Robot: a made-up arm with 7 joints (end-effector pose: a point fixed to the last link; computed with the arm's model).
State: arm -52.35 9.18 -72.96 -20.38 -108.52 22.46 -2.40
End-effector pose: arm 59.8 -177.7 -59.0 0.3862 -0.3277 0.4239 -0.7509
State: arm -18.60 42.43 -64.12 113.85 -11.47 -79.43 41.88
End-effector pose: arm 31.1 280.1 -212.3 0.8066 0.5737 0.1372 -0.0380
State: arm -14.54 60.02 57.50 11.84 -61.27 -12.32 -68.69
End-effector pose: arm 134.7 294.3 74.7 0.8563 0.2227 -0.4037 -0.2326
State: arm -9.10 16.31 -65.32 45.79 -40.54 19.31 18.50
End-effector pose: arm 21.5 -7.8 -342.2 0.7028 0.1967 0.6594 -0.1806
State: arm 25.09 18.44 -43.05 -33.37 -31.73 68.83 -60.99
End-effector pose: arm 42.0 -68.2 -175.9 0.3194 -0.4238 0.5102 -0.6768
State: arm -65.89 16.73 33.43 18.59 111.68 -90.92 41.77
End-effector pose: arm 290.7 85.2 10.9 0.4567 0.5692 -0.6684 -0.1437
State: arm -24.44 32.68 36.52 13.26 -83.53 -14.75 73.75
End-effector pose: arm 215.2 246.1 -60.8 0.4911 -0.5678 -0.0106 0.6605
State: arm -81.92 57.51 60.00 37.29 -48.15 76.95 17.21
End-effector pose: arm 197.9 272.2 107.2 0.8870 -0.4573 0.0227 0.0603
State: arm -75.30 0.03 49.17 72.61 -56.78 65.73 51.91
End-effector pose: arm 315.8 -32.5 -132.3 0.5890 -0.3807 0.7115 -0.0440
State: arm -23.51 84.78 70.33 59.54 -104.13 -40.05 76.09
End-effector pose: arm 37.1 374.1 75.5 0.0441 -0.7097 -0.3737 0.5957
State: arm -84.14 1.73 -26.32 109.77 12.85 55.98 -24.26
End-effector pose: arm 280.3 49.1 -187.7 0.5979 0.3214 0.7331 -0.0422
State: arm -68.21 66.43 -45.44 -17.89 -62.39 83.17 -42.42
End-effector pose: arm 235.7 7.8 -29.3 0.6254 0.1744 0.5834 -0.4879
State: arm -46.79 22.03 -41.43 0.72 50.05 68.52 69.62
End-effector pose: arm 253.4 -49.1 -87.6 0.5458 0.5858 -0.2893 0.5246
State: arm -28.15 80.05 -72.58 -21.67 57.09 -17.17 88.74
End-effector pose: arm 110.8 43.8 -201.2 0.6892 0.3483 -0.5906 -0.2344
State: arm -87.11 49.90 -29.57 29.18 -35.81 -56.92 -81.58
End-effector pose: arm 284.7 45.7 125.1 0.4084 0.5476 -0.4395 -0.5832
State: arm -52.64 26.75 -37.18 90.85 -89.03 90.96 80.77
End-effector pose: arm 185.7 125.9 -248.0 0.2599 0.2739 0.8841 0.2753
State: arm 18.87 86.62 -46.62 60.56 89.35 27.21 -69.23
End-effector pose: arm 1.4 371.0 -104.3 0.5331 -0.4295 -0.7195 0.1163
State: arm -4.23 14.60 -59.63 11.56 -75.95 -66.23 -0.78
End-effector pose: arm 97.4 -67.4 -233.7 0.8711 -0.4910 0.0059 0.0066
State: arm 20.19 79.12 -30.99 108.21 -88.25 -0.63 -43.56
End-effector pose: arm -97.6 375.2 26.2 0.6783 0.2035 0.5123 0.4858
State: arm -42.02 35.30 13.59 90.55 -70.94 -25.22 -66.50
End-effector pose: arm 170.4 238.6 -245.6 0.9558 -0.2758 -0.1007 0.0158
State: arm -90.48 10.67 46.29 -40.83 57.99 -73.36 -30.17
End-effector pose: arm 60.4 84.7 147.9 0.1592 0.6664 -0.6326 0.3611
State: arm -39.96 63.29 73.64 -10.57 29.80 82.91 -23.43
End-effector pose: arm 34.1 261.4 121.3 0.7796 -0.0742 0.0235 0.6214
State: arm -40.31 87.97 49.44 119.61 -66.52 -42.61 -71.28
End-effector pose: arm 17.4 359.3 -85.7 0.8652 0.0436 -0.3434 0.3628
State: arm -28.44 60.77 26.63 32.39 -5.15 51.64 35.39
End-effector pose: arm 200.3 299.6 -42.7 0.6352 0.2730 0.3057 0.6546
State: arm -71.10 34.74 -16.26 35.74 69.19 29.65 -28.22
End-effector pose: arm 341.1 78.1 15.4 0.6410 0.7367 0.1821 0.1150
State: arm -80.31 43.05 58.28 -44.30 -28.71 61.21 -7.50
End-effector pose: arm 27.6 147.5 162.0 0.8193 -0.0165 -0.5629 0.1073
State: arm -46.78 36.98 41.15 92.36 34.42 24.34 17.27
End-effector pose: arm 174.8 223.5 -253.4 0.6955 0.2040 0.5945 0.3481
